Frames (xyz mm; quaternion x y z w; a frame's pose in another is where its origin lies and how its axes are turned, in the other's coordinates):
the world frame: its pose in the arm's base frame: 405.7 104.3 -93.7 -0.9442 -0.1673 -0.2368 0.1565
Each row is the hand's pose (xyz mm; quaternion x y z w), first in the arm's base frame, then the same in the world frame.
Working: the arm's base frame: its pose in the world frame: -315.9 -85.1 -277.9 0.9442 0.1673 0.2368 0.1565

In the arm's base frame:
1: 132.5 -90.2 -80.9 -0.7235 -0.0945 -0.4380 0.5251
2: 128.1 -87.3 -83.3 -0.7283 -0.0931 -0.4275 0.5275
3: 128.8 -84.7 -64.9 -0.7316 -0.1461 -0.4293 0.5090
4: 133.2 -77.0 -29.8 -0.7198 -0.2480 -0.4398 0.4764
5: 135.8 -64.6 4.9 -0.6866 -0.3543 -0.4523 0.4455
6: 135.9 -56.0 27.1 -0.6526 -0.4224 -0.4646 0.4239
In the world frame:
1: -267.9 64.8 -191.5 0.3317 0.3153 0.0876 0.8848
2: -272.1 61.0 -190.1 0.3346 0.3048 0.0919 0.8869
3: -261.7 54.9 -204.3 0.3289 0.2944 0.0378 0.8965
4: -238.6 42.2 -229.1 0.3223 0.2857 -0.0698 0.8998
5: -216.1 24.6 -252.6 0.3214 0.2836 -0.1849 0.8844
6: -202.9 12.1 -267.9 0.3204 0.2890 -0.2620 0.8632

